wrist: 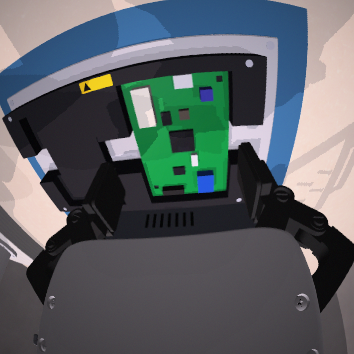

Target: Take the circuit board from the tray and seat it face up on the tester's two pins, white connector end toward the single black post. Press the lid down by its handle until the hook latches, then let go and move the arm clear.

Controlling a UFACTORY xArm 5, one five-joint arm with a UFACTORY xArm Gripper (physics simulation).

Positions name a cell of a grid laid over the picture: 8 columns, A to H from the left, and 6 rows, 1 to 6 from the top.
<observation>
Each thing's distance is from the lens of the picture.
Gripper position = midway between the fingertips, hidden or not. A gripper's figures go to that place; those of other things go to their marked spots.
my gripper (D3): 0.12 m
green circuit board (E3): 0.14 m
</observation>
